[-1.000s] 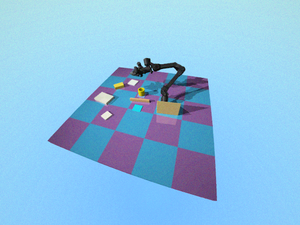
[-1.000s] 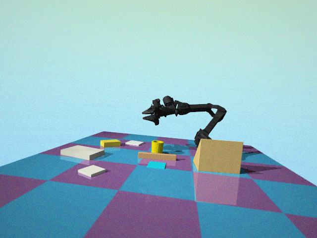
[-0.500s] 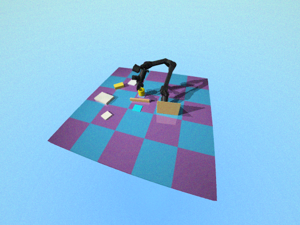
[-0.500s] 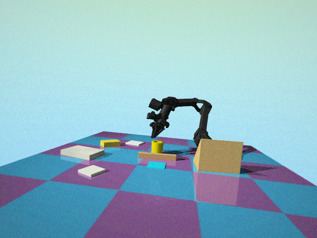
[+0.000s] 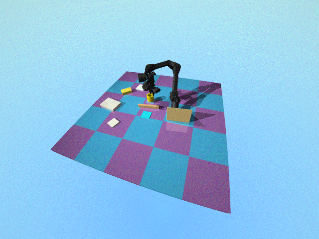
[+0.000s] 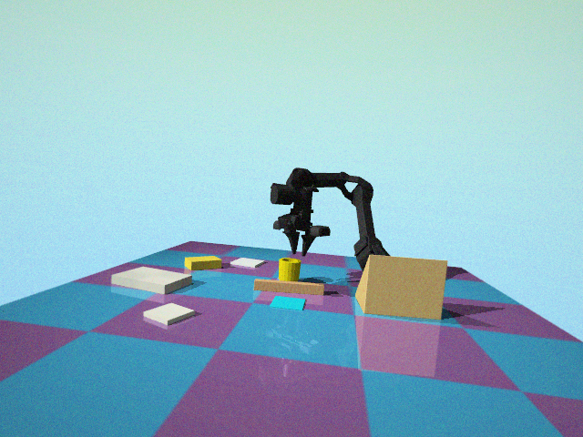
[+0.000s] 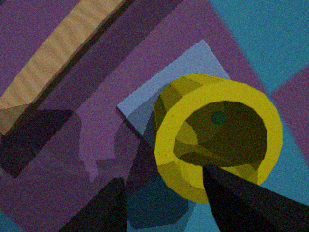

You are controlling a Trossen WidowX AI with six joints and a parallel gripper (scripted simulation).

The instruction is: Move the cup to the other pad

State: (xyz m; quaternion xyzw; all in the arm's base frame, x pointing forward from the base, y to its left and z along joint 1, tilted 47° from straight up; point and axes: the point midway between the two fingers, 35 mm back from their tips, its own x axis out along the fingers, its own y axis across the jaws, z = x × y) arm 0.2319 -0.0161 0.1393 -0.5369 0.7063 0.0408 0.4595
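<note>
Right now my gripper tip is 2 cm short of the yellow cup, 2 cm to the left of it and 6 cm above it. Round my gripper tip: red marble (3 cm ahead, 1 cm to the right, 8 cm below); green marble (4 cm ahead, 3 cm to the right, 8 cm below); blue marble (4 cm ahead, 1 cm to the right, 8 cm below).
</note>
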